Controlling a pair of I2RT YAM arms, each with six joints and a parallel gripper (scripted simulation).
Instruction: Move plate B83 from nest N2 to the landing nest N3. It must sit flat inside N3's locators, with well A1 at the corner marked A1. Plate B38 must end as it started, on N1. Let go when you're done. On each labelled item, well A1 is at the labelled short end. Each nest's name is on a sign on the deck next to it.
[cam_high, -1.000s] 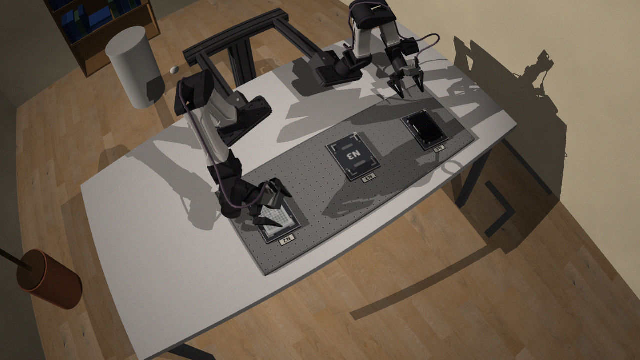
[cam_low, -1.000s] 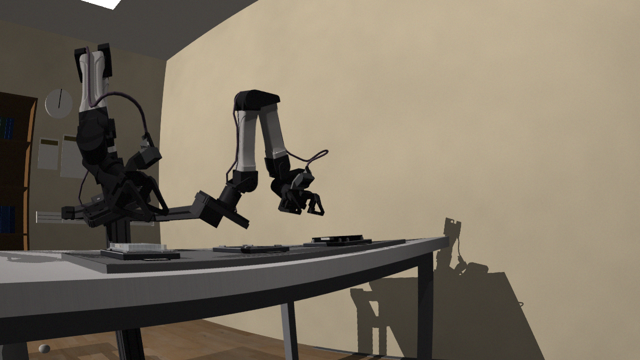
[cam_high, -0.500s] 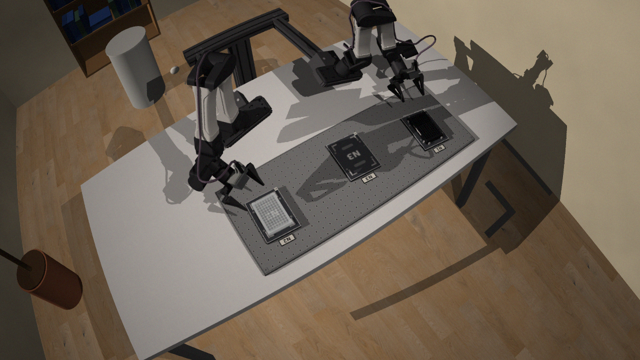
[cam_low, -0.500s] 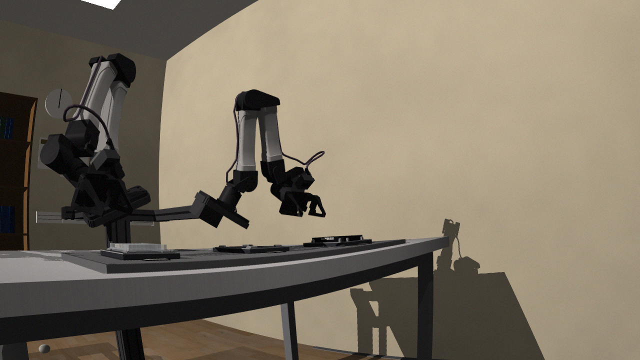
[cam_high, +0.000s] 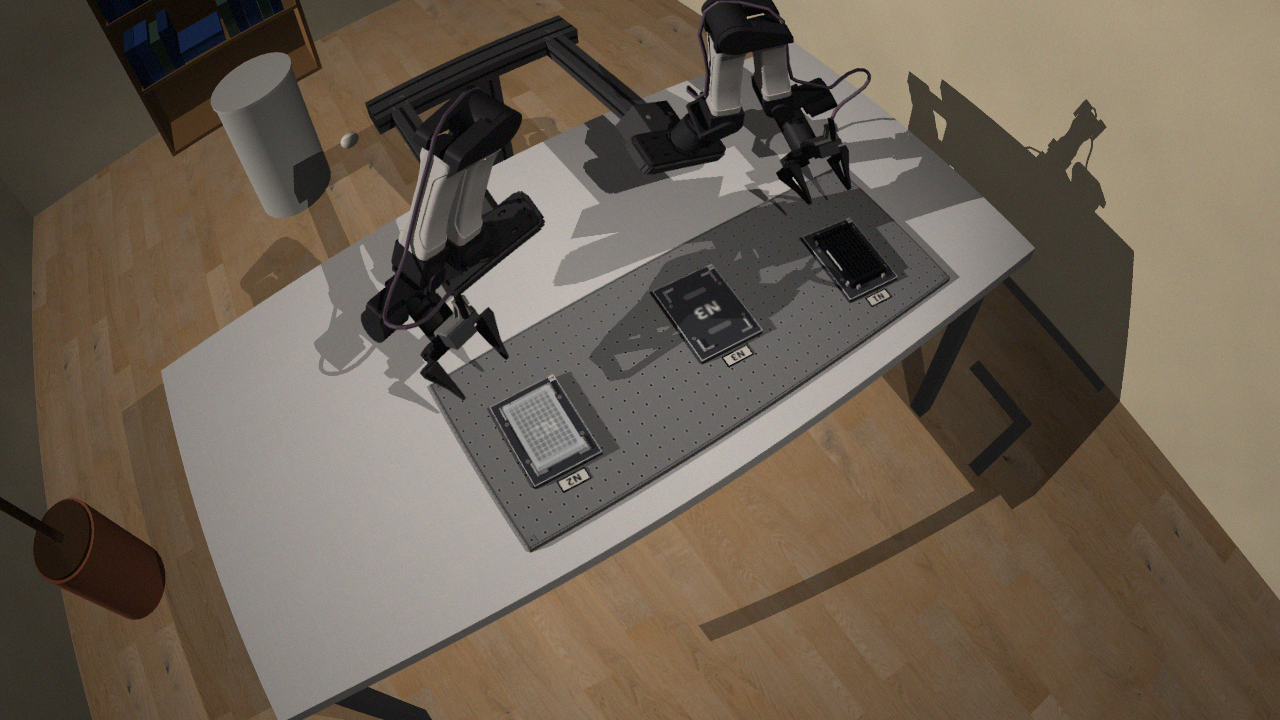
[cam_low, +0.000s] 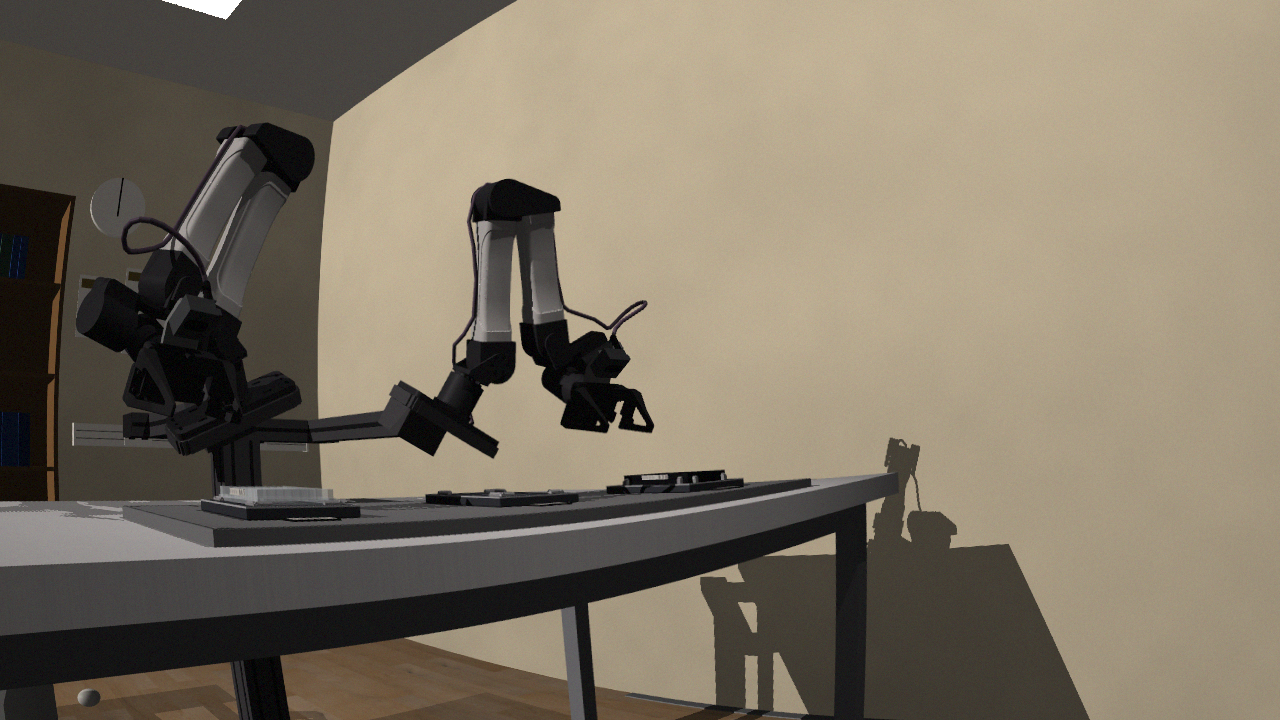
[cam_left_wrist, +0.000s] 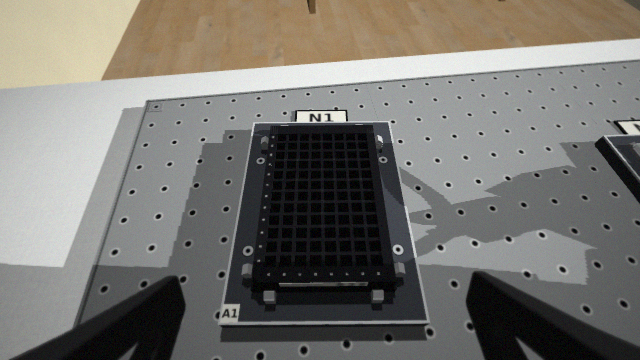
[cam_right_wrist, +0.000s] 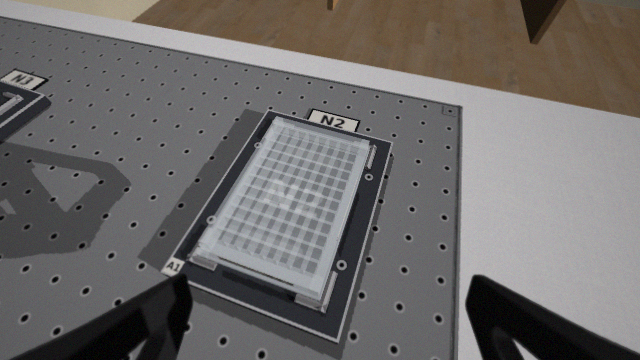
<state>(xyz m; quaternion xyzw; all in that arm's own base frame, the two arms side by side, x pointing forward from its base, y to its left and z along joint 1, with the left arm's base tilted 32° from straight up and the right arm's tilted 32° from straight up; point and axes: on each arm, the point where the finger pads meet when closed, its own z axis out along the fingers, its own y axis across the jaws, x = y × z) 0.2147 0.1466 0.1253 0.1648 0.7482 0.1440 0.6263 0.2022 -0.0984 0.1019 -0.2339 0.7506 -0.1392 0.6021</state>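
Now: the clear plate B83 9 cm below my right hand, 9 cm ahead of it and 5 cm to the left of it. Round my right hand: N2 A1 mark: 10 cm to the left, 9 cm below, 1 cm ahead; nest N3: 39 cm to the left, 10 cm below, 5 cm ahead; nest N2: 10 cm below, 9 cm ahead, 5 cm to the left.
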